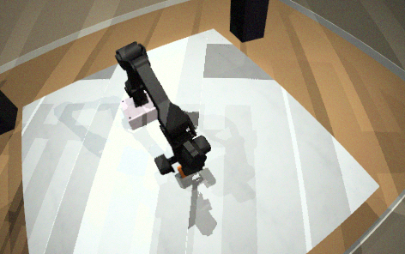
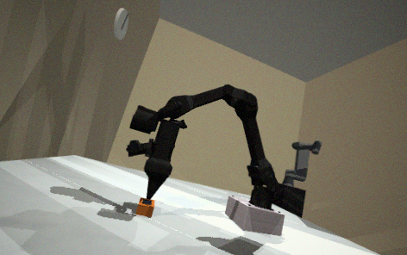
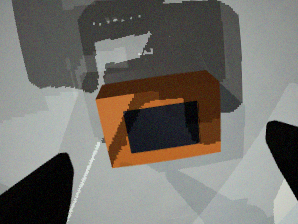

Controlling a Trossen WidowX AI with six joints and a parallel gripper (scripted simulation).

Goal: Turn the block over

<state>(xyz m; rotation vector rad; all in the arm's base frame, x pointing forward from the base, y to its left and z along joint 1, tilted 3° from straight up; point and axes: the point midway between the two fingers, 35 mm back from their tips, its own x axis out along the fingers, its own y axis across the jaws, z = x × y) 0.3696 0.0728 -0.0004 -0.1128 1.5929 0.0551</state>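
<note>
Right now the orange block is 3 cm below my gripper tip.
</note>
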